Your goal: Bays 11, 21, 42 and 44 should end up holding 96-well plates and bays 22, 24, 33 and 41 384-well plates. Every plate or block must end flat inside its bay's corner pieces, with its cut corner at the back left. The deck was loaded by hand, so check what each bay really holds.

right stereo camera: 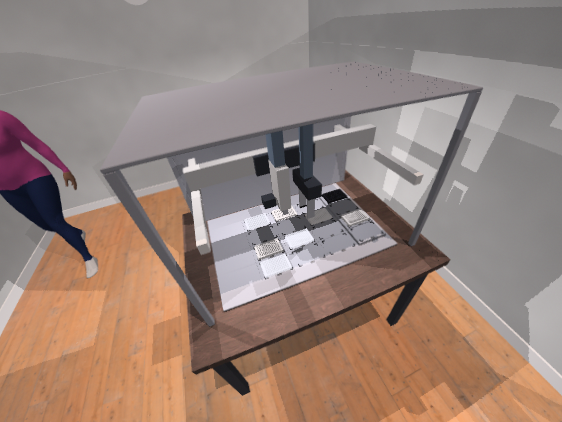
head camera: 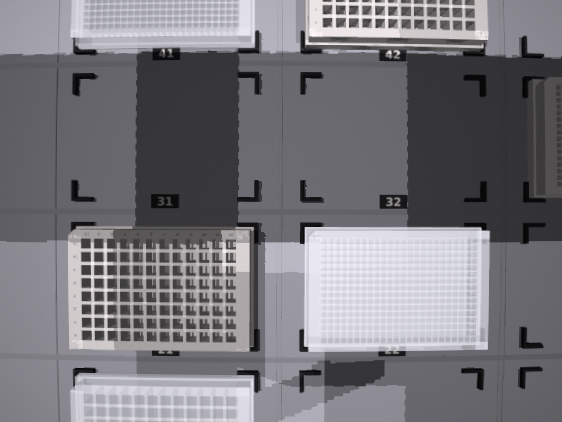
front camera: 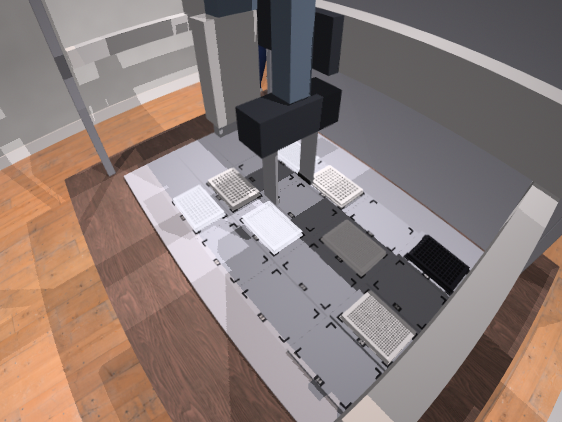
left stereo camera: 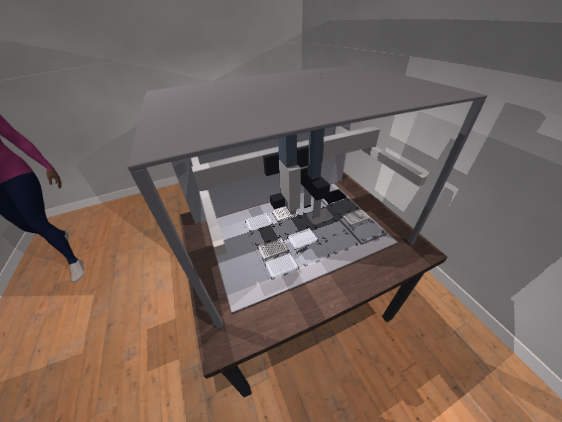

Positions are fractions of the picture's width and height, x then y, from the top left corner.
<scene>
I see my gripper (front camera: 0.52, 0.45) and a black 96-well plate (front camera: 0.79, 0.63).
The head camera view does not show the black 96-well plate: it is out of frame.
</scene>
